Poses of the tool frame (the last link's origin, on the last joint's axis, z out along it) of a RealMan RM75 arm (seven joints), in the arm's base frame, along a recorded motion.
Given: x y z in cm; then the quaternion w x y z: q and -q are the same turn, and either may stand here.
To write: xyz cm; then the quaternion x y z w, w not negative. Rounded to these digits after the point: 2 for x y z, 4 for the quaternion.
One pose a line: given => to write
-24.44, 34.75, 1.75, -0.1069, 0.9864, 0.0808, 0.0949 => -24.44, 34.75, 1.75, -0.9864, -0.0808, -0.0949, 0.1069
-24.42, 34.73, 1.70, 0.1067, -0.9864, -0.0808, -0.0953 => -24.42, 34.73, 1.70, -0.9864, -0.0808, -0.0953, 0.1067
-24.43, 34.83, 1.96, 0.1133, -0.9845, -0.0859, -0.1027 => -24.43, 34.83, 1.96, -0.9845, -0.0859, -0.1027, 0.1133
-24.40, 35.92, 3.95, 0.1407, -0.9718, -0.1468, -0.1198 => -24.40, 35.92, 3.95, -0.9718, -0.1468, -0.1198, 0.1407
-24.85, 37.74, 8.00, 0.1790, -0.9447, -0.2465, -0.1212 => -24.85, 37.74, 8.00, -0.9447, -0.2465, -0.1212, 0.1790
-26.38, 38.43, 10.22, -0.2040, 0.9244, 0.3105, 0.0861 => -26.38, 38.43, 10.22, -0.9244, -0.3105, -0.0861, 0.2040
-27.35, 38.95, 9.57, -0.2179, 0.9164, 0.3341, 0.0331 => -27.35, 38.95, 9.57, -0.9164, -0.3341, -0.0331, 0.2179
